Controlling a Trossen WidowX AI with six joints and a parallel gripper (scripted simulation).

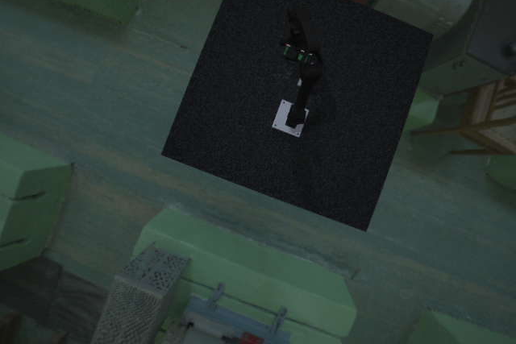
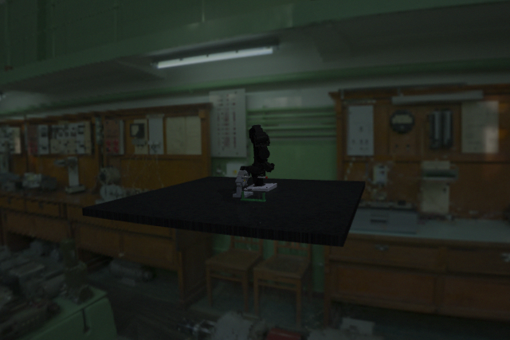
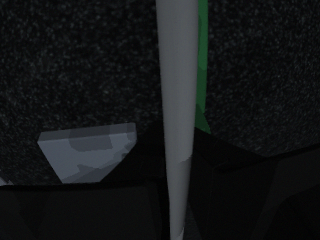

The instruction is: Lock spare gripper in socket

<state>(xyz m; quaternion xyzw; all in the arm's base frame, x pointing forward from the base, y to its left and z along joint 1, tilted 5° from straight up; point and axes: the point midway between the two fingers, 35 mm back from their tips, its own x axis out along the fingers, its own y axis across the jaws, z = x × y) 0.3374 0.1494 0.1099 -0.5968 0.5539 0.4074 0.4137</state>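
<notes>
My gripper tip is now 110 mm to the left of the mount, 50 mm past it and 40 mm above it. The rest, counted from my gripper tip: spare gripper 110 mm to the right, 80 mm behind, 20 mm above; then green bracket 70 mm below, 30 mm ahead, 10 mm to the left.
</notes>
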